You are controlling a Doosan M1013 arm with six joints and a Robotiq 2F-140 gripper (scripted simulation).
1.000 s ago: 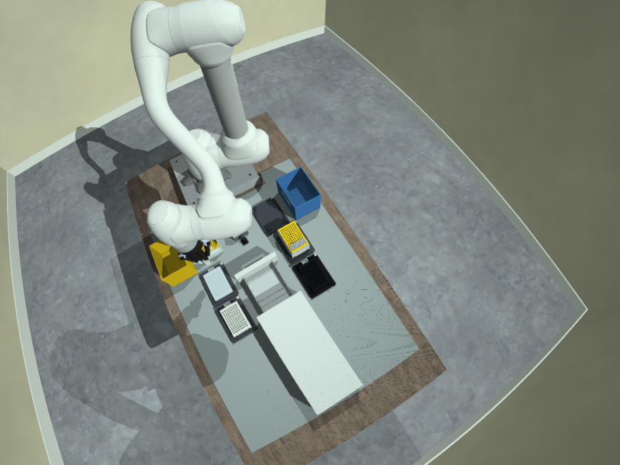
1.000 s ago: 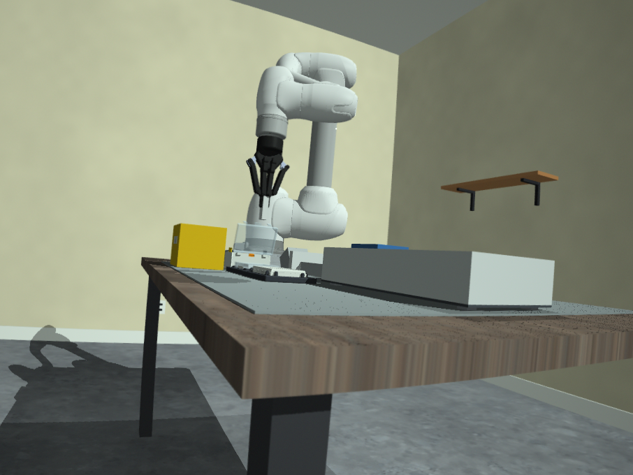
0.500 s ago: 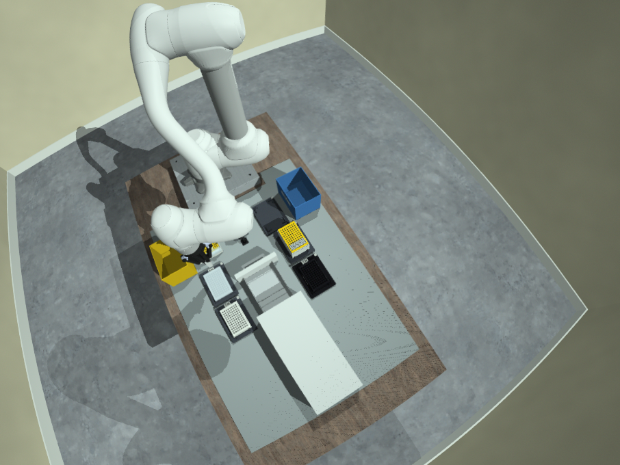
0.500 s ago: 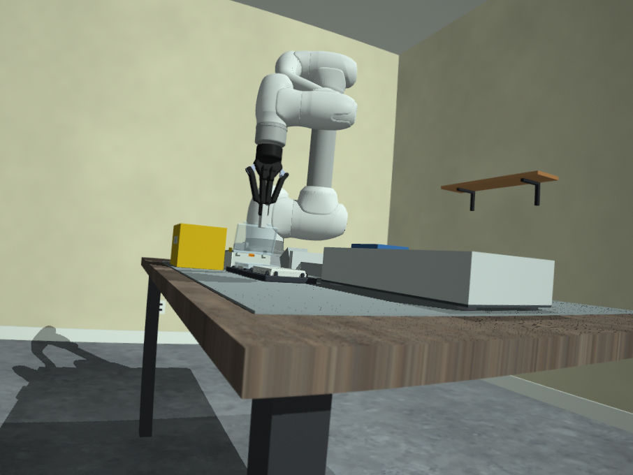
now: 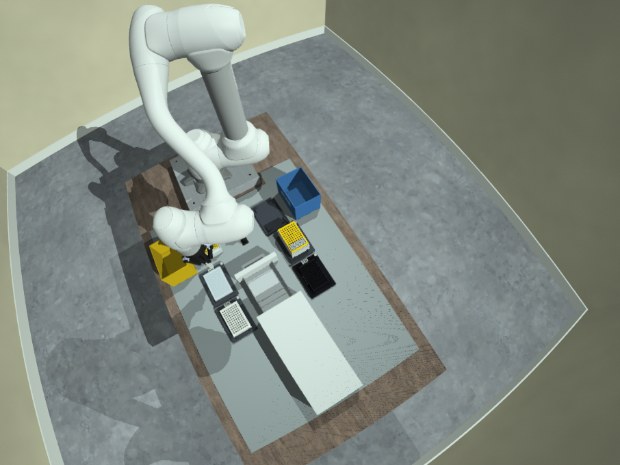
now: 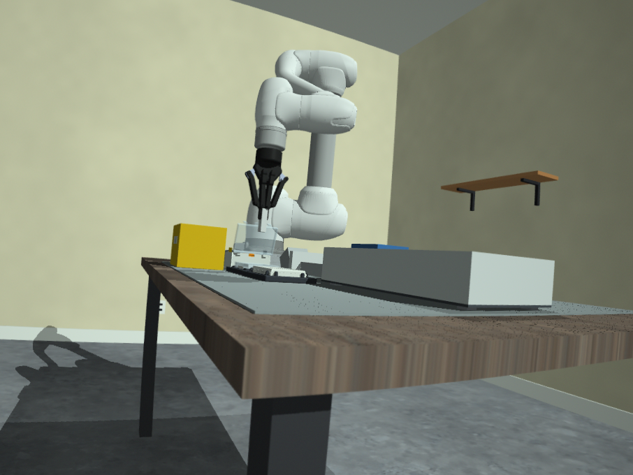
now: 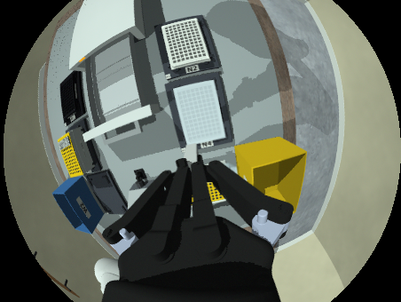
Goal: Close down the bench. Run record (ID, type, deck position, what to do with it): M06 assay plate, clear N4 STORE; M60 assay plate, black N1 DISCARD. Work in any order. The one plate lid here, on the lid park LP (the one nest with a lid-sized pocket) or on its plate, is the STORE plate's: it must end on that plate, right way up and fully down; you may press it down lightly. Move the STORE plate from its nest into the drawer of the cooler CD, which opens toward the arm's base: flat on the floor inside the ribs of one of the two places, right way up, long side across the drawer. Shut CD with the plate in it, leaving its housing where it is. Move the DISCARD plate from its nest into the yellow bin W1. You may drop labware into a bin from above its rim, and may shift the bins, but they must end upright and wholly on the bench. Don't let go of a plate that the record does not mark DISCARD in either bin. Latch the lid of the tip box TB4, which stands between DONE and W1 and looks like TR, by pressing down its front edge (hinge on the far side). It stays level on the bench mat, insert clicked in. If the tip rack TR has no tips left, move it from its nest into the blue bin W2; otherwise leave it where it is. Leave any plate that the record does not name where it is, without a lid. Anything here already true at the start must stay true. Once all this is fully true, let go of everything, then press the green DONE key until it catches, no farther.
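Now: hand 6 cm past the tip box lid and 5 cm above it. From my hand the other things lie so: dark nest N4 (5 cm ahead, 3 cm to the right, 14 cm below); tip box TB4 (11 cm behind, 1 cm to the left, 9 cm below); plate lid (5 cm ahead, 3 cm to the right, 13 cm below).
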